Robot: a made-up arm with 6 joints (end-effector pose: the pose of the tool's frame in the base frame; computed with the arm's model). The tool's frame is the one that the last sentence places.
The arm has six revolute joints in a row. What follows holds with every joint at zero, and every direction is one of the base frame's.
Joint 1 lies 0.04 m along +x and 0.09 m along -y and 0.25 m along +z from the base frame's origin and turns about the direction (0.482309, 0.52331, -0.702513).
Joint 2 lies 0.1 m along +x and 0.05 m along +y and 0.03 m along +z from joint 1 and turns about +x.
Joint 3 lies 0.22 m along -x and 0.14 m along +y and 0.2 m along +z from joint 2 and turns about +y.
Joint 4 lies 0.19 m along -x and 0.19 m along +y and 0.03 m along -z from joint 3 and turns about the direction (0.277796, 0.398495, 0.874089).
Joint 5 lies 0.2 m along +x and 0.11 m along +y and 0.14 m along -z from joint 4 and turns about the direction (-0.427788, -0.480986, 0.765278).
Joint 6 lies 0.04 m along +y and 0.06 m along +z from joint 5 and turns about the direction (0.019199, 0.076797, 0.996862).
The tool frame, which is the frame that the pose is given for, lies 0.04 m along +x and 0.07 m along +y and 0.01 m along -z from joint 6; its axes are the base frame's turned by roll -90, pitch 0 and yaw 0 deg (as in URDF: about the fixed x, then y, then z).
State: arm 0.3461 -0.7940 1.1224 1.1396 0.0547 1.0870
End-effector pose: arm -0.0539 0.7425 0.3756 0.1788 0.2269 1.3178
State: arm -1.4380 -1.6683 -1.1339 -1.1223 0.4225 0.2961
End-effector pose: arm 0.1119 -0.0404 -0.1488 0.0751 2.0423 0.8641
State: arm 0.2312 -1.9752 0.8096 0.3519 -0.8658 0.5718
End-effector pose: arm -0.2222 -0.0767 -0.2833 -2.1595 1.9572 -0.2036
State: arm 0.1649 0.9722 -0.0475 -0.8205 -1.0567 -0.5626
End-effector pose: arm 0.0625 -0.1069 0.5085 0.3478 1.9589 -0.5630
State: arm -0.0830 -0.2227 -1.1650 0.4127 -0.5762 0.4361
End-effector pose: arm -0.0251 0.5902 0.2463 -1.5592 -1.0196 -0.0110
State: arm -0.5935 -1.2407 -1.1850 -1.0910 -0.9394 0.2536
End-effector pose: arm -0.1908 0.2117 0.0779 -0.8296 -1.7092 -0.8028
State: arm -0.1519 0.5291 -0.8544 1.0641 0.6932 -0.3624
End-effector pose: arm -0.3089 0.5227 0.4568 -0.9963 -1.6124 -0.0977
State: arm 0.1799 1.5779 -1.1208 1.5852 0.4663 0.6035
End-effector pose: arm -0.1854 0.1311 0.8204 -0.7925 -2.1529 -0.5408
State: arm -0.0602 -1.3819 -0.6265 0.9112 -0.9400 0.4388
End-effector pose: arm -0.1135 0.0922 -0.3813 -2.5392 0.3207 0.7687
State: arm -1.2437 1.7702 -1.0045 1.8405 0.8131 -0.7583
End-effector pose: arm -0.5974 -0.2494 0.4319 0.5647 -1.9438 0.5112
